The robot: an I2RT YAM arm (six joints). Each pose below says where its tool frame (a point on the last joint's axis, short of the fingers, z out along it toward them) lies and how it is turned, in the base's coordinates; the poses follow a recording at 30 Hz.
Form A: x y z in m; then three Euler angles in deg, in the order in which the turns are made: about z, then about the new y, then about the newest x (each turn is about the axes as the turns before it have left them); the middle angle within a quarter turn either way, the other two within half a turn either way.
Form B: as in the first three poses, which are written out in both.
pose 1, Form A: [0.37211 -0.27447 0.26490 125.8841 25.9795 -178.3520]
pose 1, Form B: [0.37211 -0.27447 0.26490 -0.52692 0.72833 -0.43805 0.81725 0.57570 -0.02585]
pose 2, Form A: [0.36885 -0.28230 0.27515 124.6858 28.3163 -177.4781]
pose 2, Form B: [0.36885 -0.28230 0.27515 -0.50098 0.72389 -0.47434 0.83337 0.55136 -0.03874]
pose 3, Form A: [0.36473 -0.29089 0.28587 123.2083 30.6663 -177.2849]
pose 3, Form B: [0.36473 -0.29089 0.28587 -0.47109 0.71968 -0.51004 0.84898 0.52686 -0.04075]
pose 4, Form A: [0.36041 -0.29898 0.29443 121.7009 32.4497 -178.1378]
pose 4, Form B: [0.36041 -0.29898 0.29443 -0.44344 0.71796 -0.53656 0.85952 0.51037 -0.02742]
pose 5, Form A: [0.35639 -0.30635 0.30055 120.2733 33.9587 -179.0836]
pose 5, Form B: [0.35639 -0.30635 0.30055 -0.41814 0.71633 -0.55860 0.86802 0.49635 -0.01327]
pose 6, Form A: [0.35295 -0.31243 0.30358 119.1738 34.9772 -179.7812]
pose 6, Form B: [0.35295 -0.31243 0.30358 -0.39942 0.71544 -0.57325 0.87421 0.48555 -0.00313]
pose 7, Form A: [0.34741 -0.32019 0.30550 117.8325 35.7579 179.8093]
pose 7, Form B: [0.34741 -0.32019 0.30550 -0.37888 0.71762 -0.58436 0.88340 0.46861 0.00270]
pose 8, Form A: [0.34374 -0.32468 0.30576 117.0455 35.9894 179.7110]
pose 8, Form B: [0.34374 -0.32468 0.30576 -0.36791 0.72064 -0.58764 0.88929 0.45733 0.00408]
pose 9, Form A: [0.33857 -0.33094 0.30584 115.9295 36.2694 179.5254]
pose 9, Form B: [0.33857 -0.33094 0.30584 -0.35254 0.72508 -0.59158 0.89716 0.44166 0.00668]
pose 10, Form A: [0.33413 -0.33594 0.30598 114.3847 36.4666 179.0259]
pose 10, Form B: [0.33413 -0.33594 0.30598 -0.33202 0.73246 -0.59435 0.90649 0.42200 0.01367]
